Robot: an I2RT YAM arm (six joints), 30 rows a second.
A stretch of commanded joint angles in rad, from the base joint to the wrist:
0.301 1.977 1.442 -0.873 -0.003 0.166
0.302 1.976 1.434 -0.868 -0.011 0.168
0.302 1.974 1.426 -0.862 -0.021 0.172
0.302 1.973 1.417 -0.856 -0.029 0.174
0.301 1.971 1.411 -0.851 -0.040 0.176
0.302 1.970 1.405 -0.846 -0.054 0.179
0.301 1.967 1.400 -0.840 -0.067 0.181
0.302 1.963 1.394 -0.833 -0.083 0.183
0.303 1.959 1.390 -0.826 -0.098 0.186
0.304 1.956 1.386 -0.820 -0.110 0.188
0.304 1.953 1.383 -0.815 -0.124 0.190
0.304 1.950 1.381 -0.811 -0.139 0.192
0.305 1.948 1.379 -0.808 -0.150 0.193
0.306 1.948 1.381 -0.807 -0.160 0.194
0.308 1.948 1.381 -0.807 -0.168 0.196
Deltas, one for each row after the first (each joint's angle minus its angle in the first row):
0.001 -0.001 -0.008 0.005 -0.008 0.002
0.001 -0.003 -0.016 0.011 -0.018 0.006
0.001 -0.004 -0.025 0.017 -0.026 0.008
0.000 -0.006 -0.031 0.022 -0.037 0.010
0.001 -0.007 -0.037 0.027 -0.051 0.013
0.000 -0.010 -0.042 0.033 -0.064 0.015
0.001 -0.014 -0.048 0.040 -0.080 0.017
0.002 -0.018 -0.052 0.047 -0.095 0.020
0.003 -0.021 -0.056 0.053 -0.107 0.022
0.003 -0.024 -0.059 0.058 -0.121 0.024
0.003 -0.027 -0.061 0.062 -0.136 0.026
0.004 -0.029 -0.063 0.065 -0.147 0.027
0.005 -0.029 -0.061 0.066 -0.157 0.028
0.007 -0.029 -0.061 0.066 -0.165 0.030

